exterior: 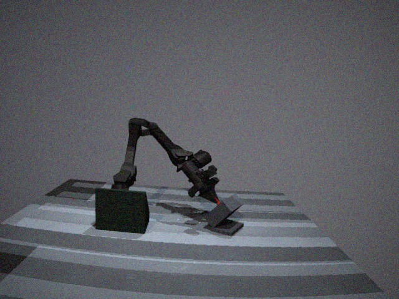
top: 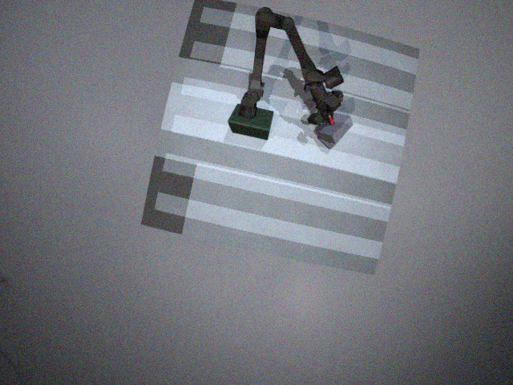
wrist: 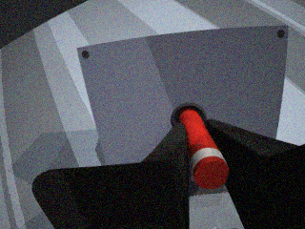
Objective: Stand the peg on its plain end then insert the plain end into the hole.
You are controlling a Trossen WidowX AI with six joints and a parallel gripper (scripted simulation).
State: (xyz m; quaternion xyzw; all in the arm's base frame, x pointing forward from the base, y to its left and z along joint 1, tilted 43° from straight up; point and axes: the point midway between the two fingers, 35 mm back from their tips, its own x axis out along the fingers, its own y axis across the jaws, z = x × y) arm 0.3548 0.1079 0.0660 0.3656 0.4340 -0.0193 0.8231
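Right now the grey sloped panel is 30 mm ahead of my gripper tip, 10 mm to the right of it and 30 mm below it. Also, from my gripper tip: red peg: 10 mm behind, 10 mm above; dark base plate: 50 mm ahead, 20 mm to the right, 100 mm below.
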